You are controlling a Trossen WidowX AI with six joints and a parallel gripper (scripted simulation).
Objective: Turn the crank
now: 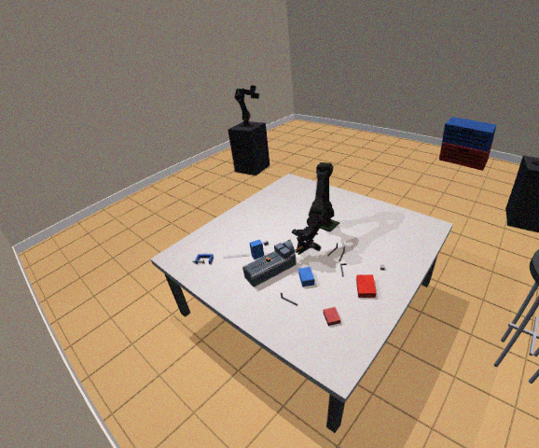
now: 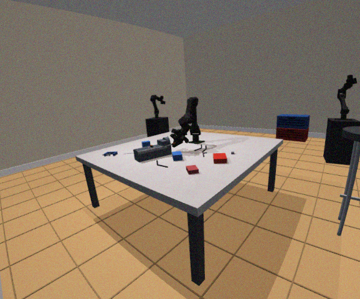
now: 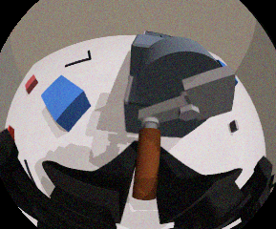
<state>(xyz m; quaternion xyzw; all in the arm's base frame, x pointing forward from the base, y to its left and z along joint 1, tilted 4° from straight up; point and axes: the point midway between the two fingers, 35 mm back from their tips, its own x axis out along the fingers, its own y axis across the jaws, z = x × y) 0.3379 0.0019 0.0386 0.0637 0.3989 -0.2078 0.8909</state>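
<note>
Right now the brown crank handle is 20 mm behind my gripper tip, 20 mm above it and 10 mm to the left of it. Round my gripper tip: red pointer: 140 mm ahead, 90 mm to the right, 40 mm above.
</note>
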